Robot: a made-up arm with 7 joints. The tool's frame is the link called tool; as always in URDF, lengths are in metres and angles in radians.
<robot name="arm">
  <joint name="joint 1" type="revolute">
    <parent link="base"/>
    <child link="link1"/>
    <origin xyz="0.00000 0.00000 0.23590" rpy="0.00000 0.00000 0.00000"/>
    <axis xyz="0 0 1"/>
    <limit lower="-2.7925" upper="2.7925" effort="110" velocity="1.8"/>
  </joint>
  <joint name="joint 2" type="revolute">
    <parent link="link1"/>
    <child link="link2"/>
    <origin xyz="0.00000 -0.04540 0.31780" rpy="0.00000 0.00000 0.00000"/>
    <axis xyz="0 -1 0"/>
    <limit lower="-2.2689" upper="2.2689" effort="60" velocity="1"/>
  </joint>
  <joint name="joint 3" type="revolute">
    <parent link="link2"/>
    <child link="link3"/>
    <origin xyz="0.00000 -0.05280 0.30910" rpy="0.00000 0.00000 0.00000"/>
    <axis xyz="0 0 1"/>
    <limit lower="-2.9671" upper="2.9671" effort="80" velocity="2.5"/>
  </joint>
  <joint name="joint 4" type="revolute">
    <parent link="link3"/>
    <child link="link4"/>
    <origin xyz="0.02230 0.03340 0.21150" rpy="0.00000 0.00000 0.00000"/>
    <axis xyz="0 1 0"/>
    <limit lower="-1.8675" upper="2.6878" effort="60" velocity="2.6"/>
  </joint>
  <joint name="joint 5" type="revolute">
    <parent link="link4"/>
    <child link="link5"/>
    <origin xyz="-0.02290 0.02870 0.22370" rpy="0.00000 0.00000 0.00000"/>
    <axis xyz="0 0 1"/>
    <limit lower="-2.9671" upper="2.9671" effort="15" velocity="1.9"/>
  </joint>
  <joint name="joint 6" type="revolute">
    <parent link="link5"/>
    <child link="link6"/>
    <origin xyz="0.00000 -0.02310 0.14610" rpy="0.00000 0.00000 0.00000"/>
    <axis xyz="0 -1 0"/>
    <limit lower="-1.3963" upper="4.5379" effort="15" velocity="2.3"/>
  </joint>
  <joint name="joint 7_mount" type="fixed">
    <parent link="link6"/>
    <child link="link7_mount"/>
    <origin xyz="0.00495 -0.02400 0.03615" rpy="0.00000 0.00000 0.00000"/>
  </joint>
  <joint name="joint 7" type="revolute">
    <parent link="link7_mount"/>
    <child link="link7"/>
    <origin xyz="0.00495 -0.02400 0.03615" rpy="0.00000 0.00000 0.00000"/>
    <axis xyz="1 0 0"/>
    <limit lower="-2.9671" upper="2.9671" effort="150" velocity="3"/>
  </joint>
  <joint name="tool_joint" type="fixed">
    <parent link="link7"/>
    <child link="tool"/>
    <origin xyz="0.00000 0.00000 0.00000" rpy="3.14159 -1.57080 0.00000"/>
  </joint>
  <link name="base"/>
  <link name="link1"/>
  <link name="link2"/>
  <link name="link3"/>
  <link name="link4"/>
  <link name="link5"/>
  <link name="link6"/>
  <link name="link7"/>
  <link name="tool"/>
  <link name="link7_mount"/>
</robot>
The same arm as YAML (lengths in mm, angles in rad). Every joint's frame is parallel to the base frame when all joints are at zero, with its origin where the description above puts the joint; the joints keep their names.
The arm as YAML. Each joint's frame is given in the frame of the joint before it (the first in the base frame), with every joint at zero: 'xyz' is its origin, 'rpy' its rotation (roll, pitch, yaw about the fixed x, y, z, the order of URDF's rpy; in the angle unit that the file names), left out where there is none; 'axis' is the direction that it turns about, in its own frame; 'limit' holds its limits. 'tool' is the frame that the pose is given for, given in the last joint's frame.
units:
  length: mm
  angle: rad
joints:
  - name: joint 1
    type: revolute
    origin:
      xyz: [0.0, 0.0, 235.9]
    axis: "+z"
    limit:
      lower: -2.7925
      upper: 2.7925
  - name: joint 2
    type: revolute
    origin:
      xyz: [0.0, -45.4, 317.8]
    axis: "-y"
    limit:
      lower: -2.2689
      upper: 2.2689
  - name: joint 3
    type: revolute
    origin:
      xyz: [0.0, -52.8, 309.1]
    axis: "+z"
    limit:
      lower: -2.9671
      upper: 2.9671
  - name: joint 4
    type: revolute
    origin:
      xyz: [22.3, 33.4, 211.5]
    axis: "+y"
    limit:
      lower: -1.8675
      upper: 2.6878
  - name: joint 5
    type: revolute
    origin:
      xyz: [-22.9, 28.7, 223.7]
    axis: "+z"
    limit:
      lower: -2.9671
      upper: 2.9671
  - name: joint 6
    type: revolute
    origin:
      xyz: [0.0, -23.1, 146.1]
    axis: "-y"
    limit:
      lower: -1.3963
      upper: 4.5379
  - name: joint 7
    type: revolute
    origin:
      xyz: [9.9, -48.0, 72.3]
    axis: "+x"
    limit:
      lower: -2.9671
      upper: 2.9671
tool:
  origin:
    xyz: [0.0, 0.0, 0.0]
    rpy: [3.1416, -1.5708, 0.0]

